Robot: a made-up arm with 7 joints. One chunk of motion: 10 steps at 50 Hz.
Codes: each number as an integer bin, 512 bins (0 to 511) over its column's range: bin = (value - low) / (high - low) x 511, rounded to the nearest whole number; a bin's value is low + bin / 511 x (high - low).
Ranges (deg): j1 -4..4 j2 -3..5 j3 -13..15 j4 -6..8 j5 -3..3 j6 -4..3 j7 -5..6
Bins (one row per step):
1: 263 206 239 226 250 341 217
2: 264 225 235 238 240 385 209
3: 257 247 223 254 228 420 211
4: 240 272 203 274 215 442 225
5: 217 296 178 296 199 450 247
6: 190 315 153 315 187 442 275
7: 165 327 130 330 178 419 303
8: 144 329 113 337 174 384 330
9: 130 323 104 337 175 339 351
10: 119 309 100 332 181 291 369
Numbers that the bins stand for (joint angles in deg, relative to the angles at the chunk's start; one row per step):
1: 0.12 0.23 0.10 0.19 -0.06 0.67 -0.33
2: 0.13 0.52 -0.12 0.52 -0.18 1.27 -0.50
3: 0.02 0.87 -0.78 0.96 -0.32 1.75 -0.46
4: -0.24 1.26 -1.88 1.51 -0.48 2.05 -0.16
5: -0.60 1.63 -3.25 2.11 -0.66 2.16 0.32
6: -1.03 1.93 -4.62 2.63 -0.80 2.05 0.92
7: -1.42 2.12 -5.88 3.04 -0.91 1.74 1.52
8: -1.75 2.15 -6.81 3.23 -0.96 1.26 2.10
9: -1.96 2.06 -7.30 3.23 -0.95 0.64 2.56
10: -2.14 1.84 -7.52 3.10 -0.87 -0.01 2.94

